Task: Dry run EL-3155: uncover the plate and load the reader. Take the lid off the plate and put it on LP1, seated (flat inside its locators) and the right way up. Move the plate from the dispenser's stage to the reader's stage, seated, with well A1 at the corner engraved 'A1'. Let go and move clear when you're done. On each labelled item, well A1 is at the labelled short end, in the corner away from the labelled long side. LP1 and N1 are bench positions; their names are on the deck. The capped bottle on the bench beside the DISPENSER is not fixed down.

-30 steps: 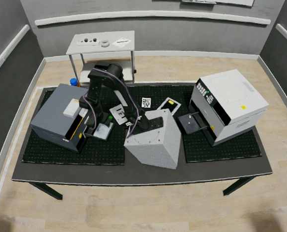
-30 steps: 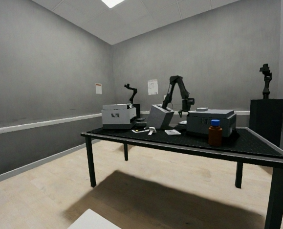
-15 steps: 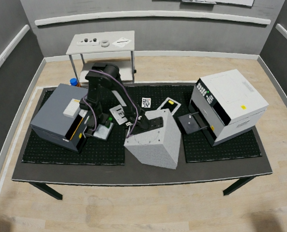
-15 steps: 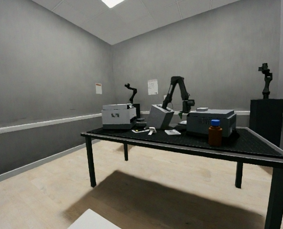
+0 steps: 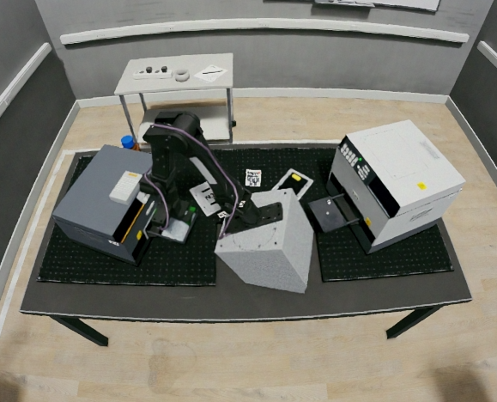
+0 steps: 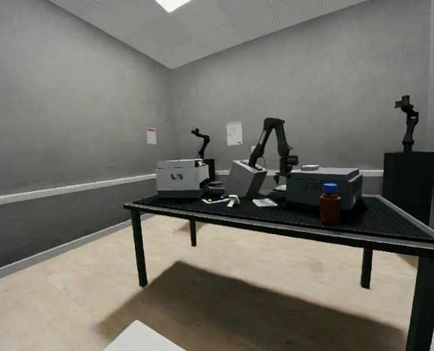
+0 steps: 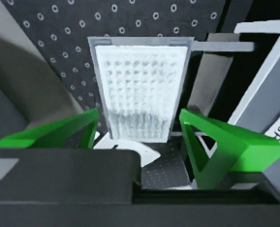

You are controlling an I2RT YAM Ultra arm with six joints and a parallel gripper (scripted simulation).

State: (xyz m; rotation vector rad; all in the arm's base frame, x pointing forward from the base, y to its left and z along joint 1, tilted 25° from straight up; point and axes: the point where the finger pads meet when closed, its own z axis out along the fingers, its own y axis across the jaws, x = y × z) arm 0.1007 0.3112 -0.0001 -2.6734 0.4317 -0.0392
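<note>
The well plate is 20 mm below my hand. The rest, counted from my hand: dark lid (460 mm to the right, 250 mm ahead, 90 mm below); then capped brown bottle (380 mm ahead, 280 mm to the left, 10 mm above); then LP1 pad (460 mm to the right, 250 mm ahead, 100 mm below).
</note>
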